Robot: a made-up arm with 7 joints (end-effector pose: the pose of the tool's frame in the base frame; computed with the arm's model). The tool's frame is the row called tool.
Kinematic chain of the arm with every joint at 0, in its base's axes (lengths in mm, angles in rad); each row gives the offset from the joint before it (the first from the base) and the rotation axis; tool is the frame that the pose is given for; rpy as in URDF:
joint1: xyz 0 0 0 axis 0.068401 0.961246 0.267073
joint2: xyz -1 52 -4 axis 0.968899 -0.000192 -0.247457
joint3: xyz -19 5 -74 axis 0.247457 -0.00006 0.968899
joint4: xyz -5 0 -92 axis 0.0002 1 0.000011
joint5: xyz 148 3 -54 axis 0.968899 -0.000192 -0.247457
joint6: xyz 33 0 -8 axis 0.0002 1 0.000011
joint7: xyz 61 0 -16 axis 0.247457 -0.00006 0.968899
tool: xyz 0 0 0 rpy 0 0.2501 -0.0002
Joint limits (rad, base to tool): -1.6..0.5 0..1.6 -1.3..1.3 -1.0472..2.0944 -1.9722..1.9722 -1.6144..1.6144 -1.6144..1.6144
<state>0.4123 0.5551 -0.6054 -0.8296 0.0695 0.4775 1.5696</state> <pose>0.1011 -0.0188 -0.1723 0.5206 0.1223 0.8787</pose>
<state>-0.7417 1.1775 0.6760 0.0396 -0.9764 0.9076 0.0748</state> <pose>0.2346 0.2599 0.1301 -0.0816 -0.1330 0.2574</pose>
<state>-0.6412 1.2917 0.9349 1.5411 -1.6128 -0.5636 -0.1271</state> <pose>0.0865 0.4494 -0.0840 -0.8551 -1.1505 1.4956</pose>
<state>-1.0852 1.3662 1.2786 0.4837 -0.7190 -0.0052 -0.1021</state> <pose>0.0360 0.3825 0.1892 -0.2495 -1.5638 0.7412</pose>
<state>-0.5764 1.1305 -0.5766 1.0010 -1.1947 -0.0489 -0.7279</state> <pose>0.2426 0.3414 -0.1818 -0.0114 0.5369 -0.1708</pose>
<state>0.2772 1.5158 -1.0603 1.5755 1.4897 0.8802 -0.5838</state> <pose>0.0091 0.4525 -0.0029 -1.2373 -1.0639 0.1183</pose>
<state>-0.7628 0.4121 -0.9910 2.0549 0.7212 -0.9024 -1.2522</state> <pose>0.1488 0.2301 -0.3190 0.6361 1.8679 -2.1386</pose>
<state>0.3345 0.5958 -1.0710 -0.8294 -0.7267 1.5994 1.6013</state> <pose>-0.0353 -0.0558 -0.1711 1.1877 1.0288 -0.3415</pose>
